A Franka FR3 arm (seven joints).
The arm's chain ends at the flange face. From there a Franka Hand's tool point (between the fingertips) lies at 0.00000 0.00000 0.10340 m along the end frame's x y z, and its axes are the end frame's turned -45 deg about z.
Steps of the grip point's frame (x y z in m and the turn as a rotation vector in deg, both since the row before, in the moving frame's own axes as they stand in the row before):
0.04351 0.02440 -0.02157 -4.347 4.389 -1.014
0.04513 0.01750 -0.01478 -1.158 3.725 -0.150
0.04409 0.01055 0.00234 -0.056 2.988 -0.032
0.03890 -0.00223 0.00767 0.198 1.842 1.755
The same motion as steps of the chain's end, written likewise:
0.03689 -0.01336 -0.02097 0.030 6.177 -1.014
0.03806 -0.01626 -0.01454 1.815 3.453 -0.150
0.03475 -0.01998 0.00248 2.073 2.152 -0.032
0.02379 -0.02651 0.00772 1.442 1.162 1.755

